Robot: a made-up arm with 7 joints.
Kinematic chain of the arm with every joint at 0, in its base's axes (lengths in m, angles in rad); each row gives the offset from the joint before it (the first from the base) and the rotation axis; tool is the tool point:
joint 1: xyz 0 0 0.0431 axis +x
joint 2: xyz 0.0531 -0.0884 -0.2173 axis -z
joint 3: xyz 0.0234 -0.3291 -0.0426 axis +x
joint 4: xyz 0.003 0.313 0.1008 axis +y
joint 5: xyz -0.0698 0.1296 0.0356 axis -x
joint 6: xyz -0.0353 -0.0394 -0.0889 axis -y
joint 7: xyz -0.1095 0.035 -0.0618 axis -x
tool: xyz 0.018 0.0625 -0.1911
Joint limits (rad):
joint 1: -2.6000..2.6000
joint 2: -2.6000..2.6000
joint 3: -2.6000..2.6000
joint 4: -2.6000..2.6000
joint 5: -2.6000..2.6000
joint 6: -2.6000..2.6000
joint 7: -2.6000..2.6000
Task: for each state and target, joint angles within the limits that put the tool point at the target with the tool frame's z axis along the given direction. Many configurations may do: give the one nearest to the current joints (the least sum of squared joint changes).
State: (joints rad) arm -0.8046 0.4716 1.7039 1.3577 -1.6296 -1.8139 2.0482
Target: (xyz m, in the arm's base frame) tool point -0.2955 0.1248 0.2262 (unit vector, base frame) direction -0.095 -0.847 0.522
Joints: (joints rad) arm -0.7353 1.2763 1.1617 1.4422 -1.7468 -2.3338 1.7844
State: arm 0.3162 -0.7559 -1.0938 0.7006 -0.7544 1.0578 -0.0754
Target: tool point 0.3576 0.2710 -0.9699 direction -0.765 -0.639 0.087
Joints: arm 0.6087 -0.5956 -1.8434 0.1646 -1.1173 1.2537 -0.4050
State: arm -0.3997 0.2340 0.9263 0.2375 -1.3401 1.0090 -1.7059
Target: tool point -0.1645 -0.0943 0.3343 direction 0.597 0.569 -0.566
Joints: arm 0.0192 0.2238 0.7236 -0.0697 -1.3847 0.9363 -2.0845
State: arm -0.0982 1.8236 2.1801 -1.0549 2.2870 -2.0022 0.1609
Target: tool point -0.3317 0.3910 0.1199 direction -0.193 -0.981 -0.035
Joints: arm -0.4235 1.8510 1.9662 -0.6537 2.1412 -1.7109 0.6592
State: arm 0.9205 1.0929 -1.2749 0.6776 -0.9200 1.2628 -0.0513
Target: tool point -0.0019 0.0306 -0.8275 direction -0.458 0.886 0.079
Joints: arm 0.4947 0.8692 -1.5152 0.3572 -0.9139 1.9744 0.0826
